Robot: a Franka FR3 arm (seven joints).
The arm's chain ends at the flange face. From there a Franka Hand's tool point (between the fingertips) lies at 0.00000 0.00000 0.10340 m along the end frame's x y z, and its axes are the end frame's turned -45 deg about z.
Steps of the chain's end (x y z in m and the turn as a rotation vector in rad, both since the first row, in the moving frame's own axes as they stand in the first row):
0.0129, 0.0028, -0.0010, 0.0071, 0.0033, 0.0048
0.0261, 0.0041, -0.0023, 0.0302, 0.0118, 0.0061
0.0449, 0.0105, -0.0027, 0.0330, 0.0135, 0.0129
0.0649, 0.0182, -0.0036, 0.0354, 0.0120, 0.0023
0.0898, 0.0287, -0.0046, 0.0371, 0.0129, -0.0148
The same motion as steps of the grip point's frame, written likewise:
0.0079, 0.0108, -0.0010, 0.0027, 0.0074, 0.0048
0.0186, 0.0200, -0.0024, 0.0130, 0.0297, 0.0061
0.0277, 0.0378, -0.0028, 0.0138, 0.0329, 0.0129
0.0365, 0.0571, -0.0037, 0.0165, 0.0335, 0.0023
0.0468, 0.0820, -0.0047, 0.0171, 0.0354, -0.0148

